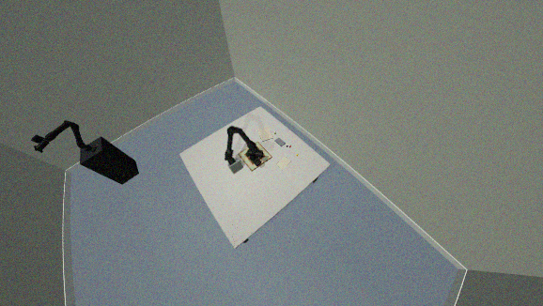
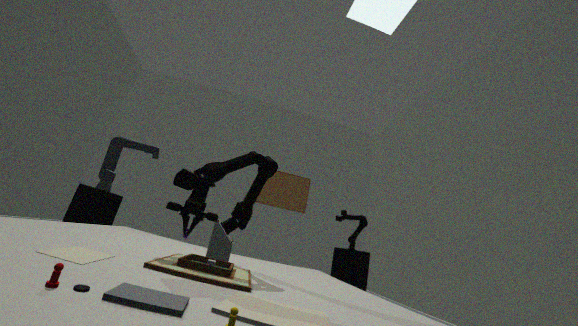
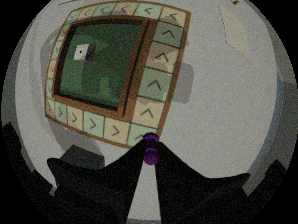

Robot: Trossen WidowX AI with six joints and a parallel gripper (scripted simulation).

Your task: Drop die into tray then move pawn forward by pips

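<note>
Right now my gripper tip is 110 mm to the right of the green tray, 80 mm short of it and 80 mm above it. Also, from my gripper tip: grey die: 120 mm to the left, 90 mm ahead, 60 mm below; pale card: 260 mm ahead, 170 mm to the right, 90 mm below; purple pawn: 10 mm above.
</note>
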